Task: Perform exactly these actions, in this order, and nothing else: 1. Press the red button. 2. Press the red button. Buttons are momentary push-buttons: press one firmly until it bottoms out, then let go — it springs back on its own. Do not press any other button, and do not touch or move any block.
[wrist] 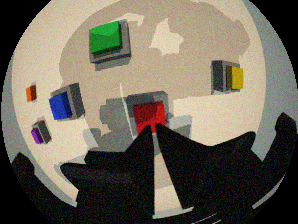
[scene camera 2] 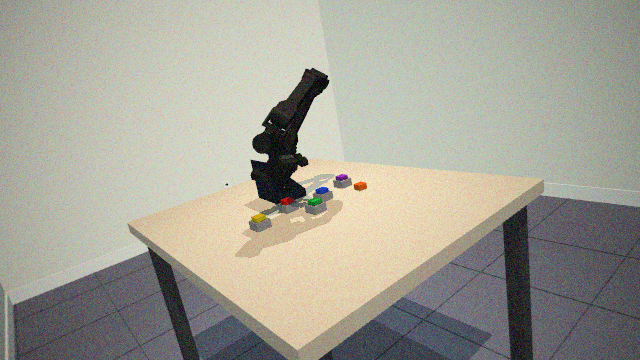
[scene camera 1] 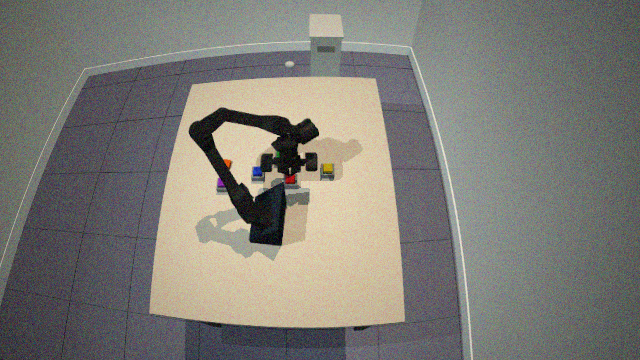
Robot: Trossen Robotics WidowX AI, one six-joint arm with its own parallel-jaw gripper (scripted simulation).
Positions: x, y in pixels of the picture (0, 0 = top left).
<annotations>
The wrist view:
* my gripper: 153, 128
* red button: 154, 113
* green button: 104, 38
</annotations>
